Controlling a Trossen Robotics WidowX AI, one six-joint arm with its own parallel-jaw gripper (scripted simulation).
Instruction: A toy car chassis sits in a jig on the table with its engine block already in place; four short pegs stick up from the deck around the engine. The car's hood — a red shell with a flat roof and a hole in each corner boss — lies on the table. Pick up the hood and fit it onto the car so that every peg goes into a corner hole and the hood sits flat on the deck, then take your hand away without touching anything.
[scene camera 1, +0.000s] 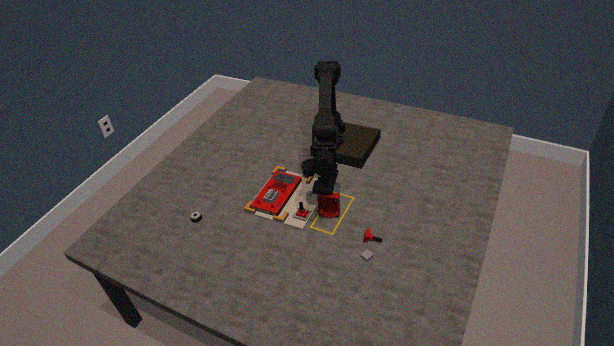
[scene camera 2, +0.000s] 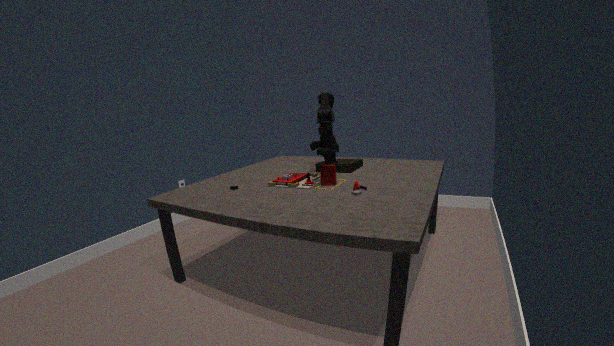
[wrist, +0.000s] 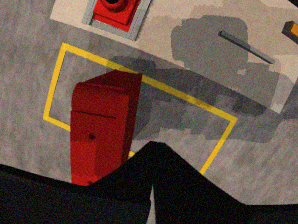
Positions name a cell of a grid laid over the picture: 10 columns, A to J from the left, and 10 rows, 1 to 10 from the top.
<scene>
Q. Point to a red hood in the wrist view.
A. At D5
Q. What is my gripper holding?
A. Nothing.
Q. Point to my gripper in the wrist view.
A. F7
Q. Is my gripper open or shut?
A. Shut.
</scene>
